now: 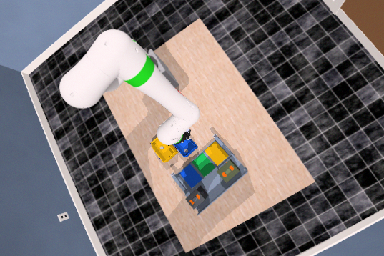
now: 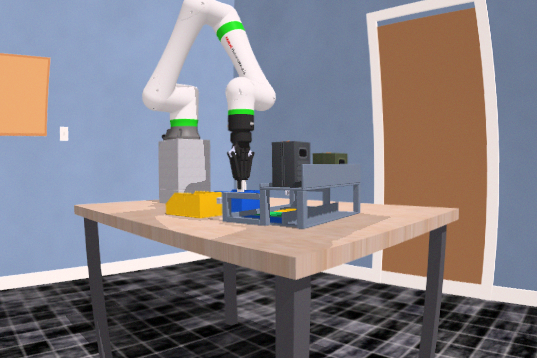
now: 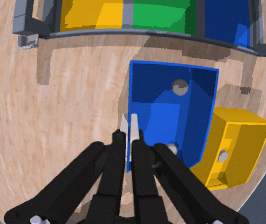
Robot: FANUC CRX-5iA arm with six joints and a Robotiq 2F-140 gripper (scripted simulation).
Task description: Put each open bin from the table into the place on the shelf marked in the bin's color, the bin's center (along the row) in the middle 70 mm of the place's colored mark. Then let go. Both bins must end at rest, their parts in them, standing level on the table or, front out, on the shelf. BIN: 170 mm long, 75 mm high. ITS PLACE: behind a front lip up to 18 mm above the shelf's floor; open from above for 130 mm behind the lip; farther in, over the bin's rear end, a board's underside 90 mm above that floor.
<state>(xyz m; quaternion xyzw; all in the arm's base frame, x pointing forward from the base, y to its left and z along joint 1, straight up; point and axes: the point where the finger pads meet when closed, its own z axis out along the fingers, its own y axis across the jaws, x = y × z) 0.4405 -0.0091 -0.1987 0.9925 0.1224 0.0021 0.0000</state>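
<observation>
Right now the blue bin is 5 cm to the right of my hand, 4 cm below it and 1 cm ahead of it. Round my hand: yellow bin: 18 cm to the right, 4 cm below, 2 cm behind; then dark box: 34 cm ahead, 9 cm to the right, 9 cm above.
</observation>
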